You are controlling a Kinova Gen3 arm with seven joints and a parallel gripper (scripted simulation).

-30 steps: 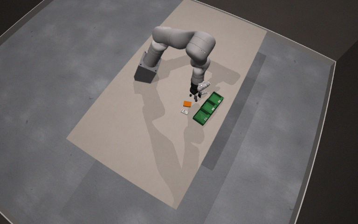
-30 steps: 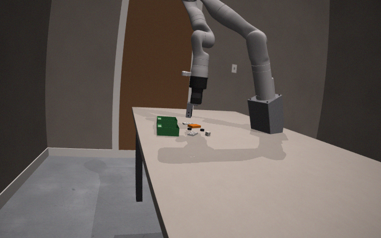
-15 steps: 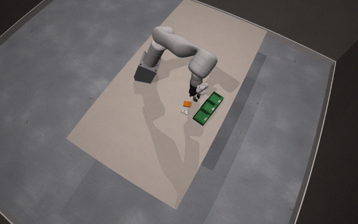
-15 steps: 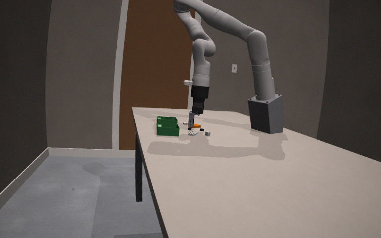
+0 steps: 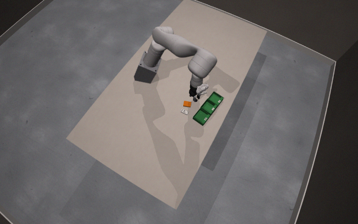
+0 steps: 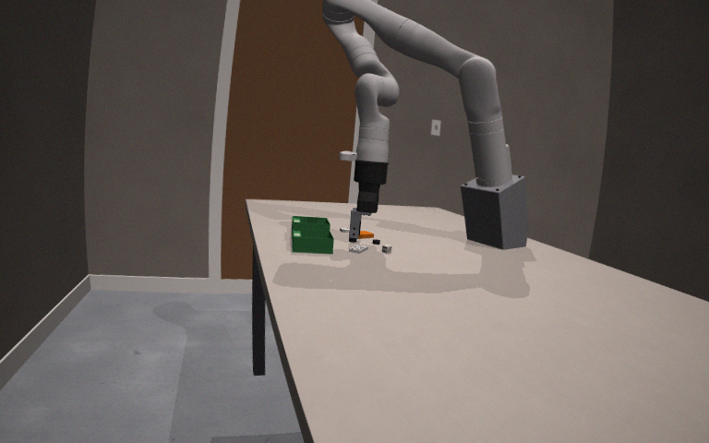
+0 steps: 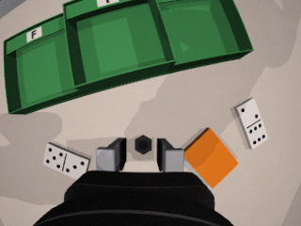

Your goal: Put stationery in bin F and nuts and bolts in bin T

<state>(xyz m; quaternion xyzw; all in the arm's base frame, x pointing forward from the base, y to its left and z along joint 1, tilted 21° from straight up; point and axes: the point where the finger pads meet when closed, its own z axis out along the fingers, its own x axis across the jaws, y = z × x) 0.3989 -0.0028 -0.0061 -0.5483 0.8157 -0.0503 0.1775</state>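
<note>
Now: the green three-compartment bin 11 cm ahead of my hand, 1 cm to the right of it and 1 cm below it. The rest, counted from my hand: orange flat block: 6 cm to the right, 4 cm behind, 3 cm below; then die: 9 cm to the left, 5 cm behind, 2 cm below.
</note>
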